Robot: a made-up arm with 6 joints.
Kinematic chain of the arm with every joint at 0, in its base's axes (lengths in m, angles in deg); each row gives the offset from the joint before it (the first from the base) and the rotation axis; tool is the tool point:
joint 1: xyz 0 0 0.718 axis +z
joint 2: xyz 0.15 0 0 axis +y
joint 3: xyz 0 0 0.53 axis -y
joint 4: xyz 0 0 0.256 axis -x
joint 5: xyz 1.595 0 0 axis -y
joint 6: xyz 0.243 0 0 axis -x
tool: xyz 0 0 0
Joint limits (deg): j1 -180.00..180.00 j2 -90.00..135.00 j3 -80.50..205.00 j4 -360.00..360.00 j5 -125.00..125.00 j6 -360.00..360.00
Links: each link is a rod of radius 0.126 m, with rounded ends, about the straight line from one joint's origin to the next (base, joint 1, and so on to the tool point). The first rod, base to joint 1, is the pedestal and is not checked.
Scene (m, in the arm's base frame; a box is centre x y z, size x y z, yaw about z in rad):
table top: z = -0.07
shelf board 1: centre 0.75 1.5 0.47 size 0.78 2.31 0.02 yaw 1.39
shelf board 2: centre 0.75 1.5 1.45 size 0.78 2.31 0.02 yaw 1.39
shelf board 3: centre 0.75 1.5 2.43 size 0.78 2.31 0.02 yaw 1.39
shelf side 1: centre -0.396 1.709 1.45 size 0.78 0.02 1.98 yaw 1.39
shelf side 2: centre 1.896 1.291 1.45 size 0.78 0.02 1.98 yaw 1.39
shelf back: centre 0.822 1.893 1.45 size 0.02 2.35 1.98 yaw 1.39
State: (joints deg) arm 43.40 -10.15 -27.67 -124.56 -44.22 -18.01
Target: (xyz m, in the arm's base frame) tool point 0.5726 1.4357 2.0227
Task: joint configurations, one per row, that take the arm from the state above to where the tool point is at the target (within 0.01 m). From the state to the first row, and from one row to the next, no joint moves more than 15 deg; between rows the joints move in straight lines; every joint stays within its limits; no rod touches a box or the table.
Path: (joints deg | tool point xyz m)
1: 38.44 -20.87 -37.13 -121.86 -57.48 -18.01 | 1.2388 1.2055 1.0796
2: 33.47 -31.59 -46.60 -119.16 -70.73 -18.01 | 1.2122 1.0416 1.0908
3: 28.51 -42.31 -56.06 -116.45 -83.99 -18.01 | 1.1741 0.8840 1.0780
4: 23.54 -53.03 -65.53 -113.75 -97.24 -18.01 | 1.1314 0.7336 1.0429
5: 34.31 -63.27 -54.04 -116.03 -89.91 -18.01 | 0.8625 0.8529 1.5702
6: 45.09 -73.51 -42.55 -118.30 -82.57 -18.01 | 0.4470 0.7490 2.0226
7: 49.56 -61.08 -33.94 -120.00 -73.35 -18.01 | 0.4936 0.8900 2.0650
8: 54.03 -48.65 -25.33 -121.69 -64.12 -18.01 | 0.5351 1.0541 2.0821
9: 58.50 -36.22 -16.71 -123.39 -54.90 -18.01 | 0.5638 1.2377 2.0694
10: 62.98 -23.78 -8.10 -125.09 -45.68 -18.01 | 0.5725 1.4358 2.0227

